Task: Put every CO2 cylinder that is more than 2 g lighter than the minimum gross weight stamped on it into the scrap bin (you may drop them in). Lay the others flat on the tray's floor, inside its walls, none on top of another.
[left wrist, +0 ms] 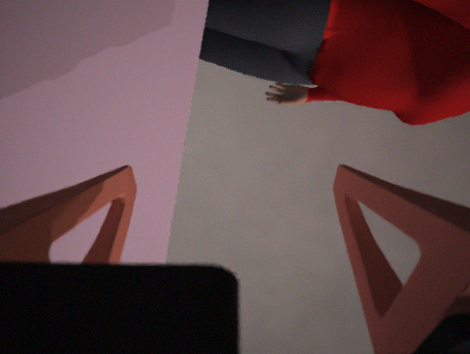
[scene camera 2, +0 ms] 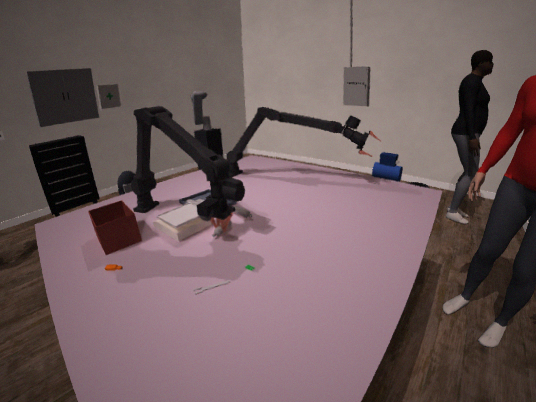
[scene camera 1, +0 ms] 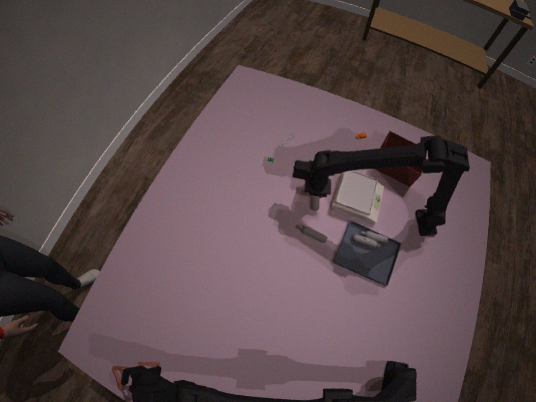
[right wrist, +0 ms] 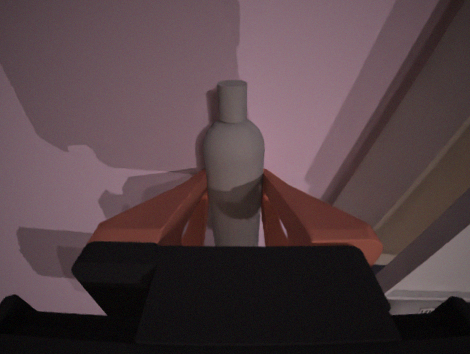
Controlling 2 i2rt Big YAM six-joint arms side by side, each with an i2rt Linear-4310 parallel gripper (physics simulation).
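Frame: origin at the left arm's base, x ahead, y left, z up, level; millimetres.
Seen in the pictures: left gripper, fingertip midpoint: (left wrist: 234, 176) (scene camera 2: 376, 148) (scene camera 1: 125, 365); right gripper, fingertip midpoint: (scene camera 2: 221, 230) (scene camera 1: 315, 196) (right wrist: 234, 177); left arm's base, origin of the base link: (scene camera 2: 233, 173) (scene camera 1: 394, 377); right arm's base, origin of the base link: (scene camera 2: 146, 207) (scene camera 1: 425, 223).
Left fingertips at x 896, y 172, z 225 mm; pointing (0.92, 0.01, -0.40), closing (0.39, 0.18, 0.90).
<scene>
Offsets run from my left fingertips to a thing's middle. "spot": to the spot under its first point.
A grey CO2 cylinder @[dx -423, dy -810, dz -210 mm] (scene camera 1: 314, 202) (scene camera 2: 218, 231) (right wrist: 234, 150) is between the fingers of my right gripper (right wrist: 234, 177), which is shut on it beside the scale. Another grey cylinder @[dx -447, dy -650, dz -210 mm] (scene camera 1: 313, 233) (scene camera 2: 244, 213) lies on the table, left of the tray in scene camera 1. Two cylinders @[dx -668, dy -673, dz -207 mm] (scene camera 1: 366, 241) @[dx -700, dy -702, dz -207 mm] (scene camera 1: 375, 236) lie side by side in the dark tray @[dx -687, dy -632, dz -215 mm] (scene camera 1: 361, 275) (scene camera 2: 192, 199). The scrap bin @[dx -770, dy -1090, dz -165 mm] (scene camera 1: 411, 176) (scene camera 2: 119, 234) is a dark red box, partly hidden by the right arm in scene camera 1. My left gripper (scene camera 2: 366, 143) (left wrist: 234, 176) is open and empty beyond the table's edge. No stamped weight is readable.
A white-topped scale @[spot: dx -583, dy -849, dz -164 mm] (scene camera 1: 356, 193) (scene camera 2: 181, 222) stands between bin and tray. An orange object @[dx -579, dy -1204, dz -221 mm] (scene camera 1: 361, 135) (scene camera 2: 113, 267), a green piece @[dx -193, dy -940, dz -223 mm] (scene camera 1: 270, 159) (scene camera 2: 250, 267) and a thin tool @[dx -235, dy -1068, dz -224 mm] (scene camera 1: 286, 140) (scene camera 2: 212, 287) lie on the table. People stand beyond the table.
</scene>
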